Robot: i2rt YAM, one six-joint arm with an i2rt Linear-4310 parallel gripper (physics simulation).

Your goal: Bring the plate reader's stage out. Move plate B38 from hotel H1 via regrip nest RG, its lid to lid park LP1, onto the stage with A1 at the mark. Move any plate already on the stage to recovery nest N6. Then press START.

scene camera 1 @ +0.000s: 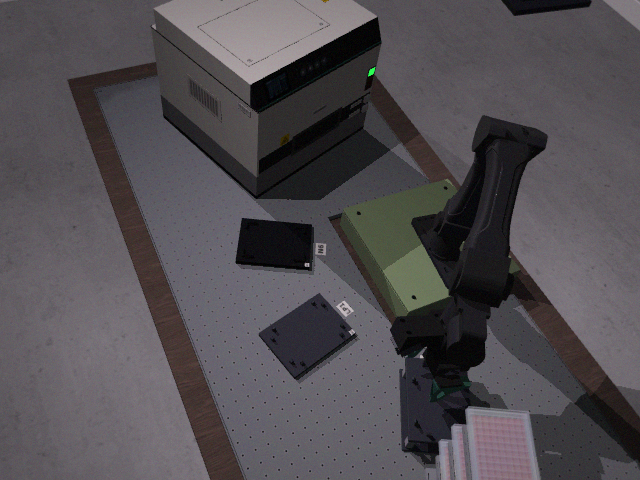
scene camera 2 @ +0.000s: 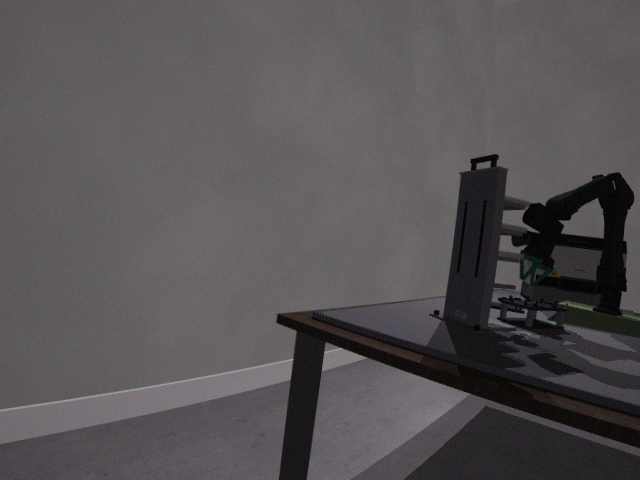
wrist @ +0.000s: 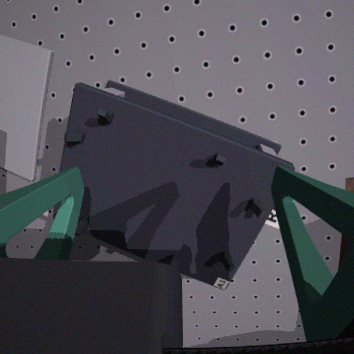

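Pixels of known places: gripper, fingertip midpoint: [scene camera 1: 421, 378] [scene camera 2: 526, 282] [wrist: 177, 177]; arm's base, link origin: [scene camera 1: 441, 251] [scene camera 2: 607, 312].
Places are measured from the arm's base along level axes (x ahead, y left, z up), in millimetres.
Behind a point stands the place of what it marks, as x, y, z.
My gripper [scene camera 1: 427, 375] @[202, 287, 71] [scene camera 2: 535, 276] @[202, 287, 71] [wrist: 177, 177] @[202, 287, 71] is open and empty, its green fingers above the regrip nest RG [scene camera 1: 424, 413] @[201, 332, 12] [scene camera 2: 532, 304] @[161, 334, 13] [wrist: 160, 145] @[203, 310, 13]. The nest is a dark plate on posts with no plate on it. Hotel H1 [scene camera 2: 475, 242] @[250, 583, 166] is a tall grey tower beside the nest. Pink-welled plates [scene camera 1: 500, 444] @[230, 474, 296] stand in tiers at the bottom right; which is B38 cannot be told. Lid park LP1 [scene camera 1: 309, 335] @[344, 100, -37] and recovery nest N6 [scene camera 1: 275, 241] @[345, -145, -35] hold nothing. The plate reader [scene camera 1: 211, 131] @[423, -430, 54] [scene camera 2: 578, 260] @[190, -365, 170] shows no extended stage; a small green light [scene camera 1: 371, 71] @[23, -446, 154] glows on its front.
The arm stands on a green base block [scene camera 1: 385, 222] @[94, -109, 1] [scene camera 2: 573, 316] @[85, 120, -23] at the table's edge, between the reader and the nest. A pale flat panel [wrist: 20, 110] @[227, 468, -39] lies at the left edge of the wrist view, beside the nest. A brown wooden rim [scene camera 1: 149, 258] @[622, -187, -60] borders the perforated table top.
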